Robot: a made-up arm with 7 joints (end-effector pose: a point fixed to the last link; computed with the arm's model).
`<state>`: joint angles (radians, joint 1 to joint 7).
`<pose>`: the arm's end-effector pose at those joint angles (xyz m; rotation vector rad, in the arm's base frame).
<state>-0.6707 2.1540 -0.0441 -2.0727 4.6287 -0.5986 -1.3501</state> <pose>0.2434 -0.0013 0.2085 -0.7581 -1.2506 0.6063</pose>
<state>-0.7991 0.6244 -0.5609 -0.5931 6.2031 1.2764 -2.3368</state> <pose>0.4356 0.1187 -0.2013 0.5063 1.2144 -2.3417</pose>
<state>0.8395 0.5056 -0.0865 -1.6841 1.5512 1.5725 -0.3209</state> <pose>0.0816 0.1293 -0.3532 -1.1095 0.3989 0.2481</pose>
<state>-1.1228 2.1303 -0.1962 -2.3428 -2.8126 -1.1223 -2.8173</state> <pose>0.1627 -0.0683 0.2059 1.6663 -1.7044 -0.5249</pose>
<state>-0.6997 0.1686 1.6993 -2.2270 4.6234 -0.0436 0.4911</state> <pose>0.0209 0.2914 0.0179 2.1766 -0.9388 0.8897</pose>
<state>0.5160 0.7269 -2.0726 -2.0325 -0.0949 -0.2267 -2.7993</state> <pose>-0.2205 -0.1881 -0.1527 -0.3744 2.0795 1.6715</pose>
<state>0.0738 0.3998 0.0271 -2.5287 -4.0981 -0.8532 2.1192</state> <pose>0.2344 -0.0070 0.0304 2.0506 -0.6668 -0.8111</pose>
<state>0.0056 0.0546 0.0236 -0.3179 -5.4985 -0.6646 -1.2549</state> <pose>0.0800 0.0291 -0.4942 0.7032 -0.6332 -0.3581</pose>
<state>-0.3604 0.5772 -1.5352 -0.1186 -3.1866 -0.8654 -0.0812</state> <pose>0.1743 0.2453 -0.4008 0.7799 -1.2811 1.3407</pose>
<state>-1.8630 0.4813 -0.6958 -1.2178 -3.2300 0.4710 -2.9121</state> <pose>0.2706 -0.2493 0.2527 -0.0036 2.4350 1.4943</pose>
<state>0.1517 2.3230 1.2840 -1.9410 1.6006 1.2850 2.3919</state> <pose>0.1410 -0.1285 0.2855 -0.8631 -1.1036 1.0789</pose>
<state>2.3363 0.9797 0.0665 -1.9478 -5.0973 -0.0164 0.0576</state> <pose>-0.2775 0.1380 -0.1451 0.3071 0.3230 0.7238</pose>
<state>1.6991 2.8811 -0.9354 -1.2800 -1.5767 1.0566 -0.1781</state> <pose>0.0886 0.4269 -0.0538 0.1748 -0.3209 1.7286</pose>
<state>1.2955 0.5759 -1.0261 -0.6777 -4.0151 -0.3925 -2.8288</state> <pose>-0.4332 0.0254 -0.2284 -0.3476 0.8977 -1.2983</pose>
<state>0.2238 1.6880 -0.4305 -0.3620 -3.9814 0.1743 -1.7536</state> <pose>0.0515 0.4983 0.0029 1.3026 -0.1029 -0.2972</pose>
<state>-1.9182 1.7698 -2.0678 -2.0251 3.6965 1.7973 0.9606</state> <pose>0.3234 0.0528 -0.0279 -1.1161 1.5605 0.4112</pose>
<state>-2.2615 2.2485 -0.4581 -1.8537 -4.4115 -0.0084 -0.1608</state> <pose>-0.1161 0.0654 0.3323 -0.1913 2.8425 0.6695</pose>
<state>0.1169 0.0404 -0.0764 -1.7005 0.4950 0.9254 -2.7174</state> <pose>0.3130 -0.0052 -0.2196 0.7041 -0.7766 -2.4309</pose>
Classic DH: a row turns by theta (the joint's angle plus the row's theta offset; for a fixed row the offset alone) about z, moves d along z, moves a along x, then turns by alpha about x. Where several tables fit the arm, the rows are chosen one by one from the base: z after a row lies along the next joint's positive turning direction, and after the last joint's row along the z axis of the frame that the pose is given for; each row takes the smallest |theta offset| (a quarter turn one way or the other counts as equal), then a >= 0, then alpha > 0; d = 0 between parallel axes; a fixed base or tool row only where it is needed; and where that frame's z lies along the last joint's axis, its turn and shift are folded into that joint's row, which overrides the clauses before.
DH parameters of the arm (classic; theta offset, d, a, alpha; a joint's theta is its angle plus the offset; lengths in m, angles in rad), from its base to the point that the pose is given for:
base (fixed): 0 0 0 -1.2217
joint 1: 1.5708 0 0 1.5708
joint 2: 1.2217 0 0 -1.5708
joint 3: -1.5708 -0.186 0.0209 -1.5708
joint 4: 0 0 -0.0378 1.5708
joint 5: 0 -0.3125 0 -1.5708
joint 6: 0 0 0 1.5708
joint 7: 0 0 0 0

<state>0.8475 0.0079 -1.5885 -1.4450 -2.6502 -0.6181 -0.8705</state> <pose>-0.1076 -0.3415 -0.2172 -0.3531 1.3518 1.4334</pose>
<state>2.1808 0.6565 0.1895 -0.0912 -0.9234 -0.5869 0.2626</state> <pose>-0.3972 0.0542 0.3002 -0.2587 1.6117 -0.0484</pose>
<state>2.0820 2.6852 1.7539 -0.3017 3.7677 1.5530 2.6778</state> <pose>0.3544 0.3486 -0.0674 1.0561 -2.0098 -1.7532</pose>
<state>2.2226 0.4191 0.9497 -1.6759 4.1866 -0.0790 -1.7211</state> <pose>-0.2546 0.2860 0.0494 1.1105 -1.0440 1.7767</pose>
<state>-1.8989 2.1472 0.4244 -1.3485 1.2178 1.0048 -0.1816</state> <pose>-0.2760 0.1671 0.2860 0.6879 -2.8425 0.2216</pose>
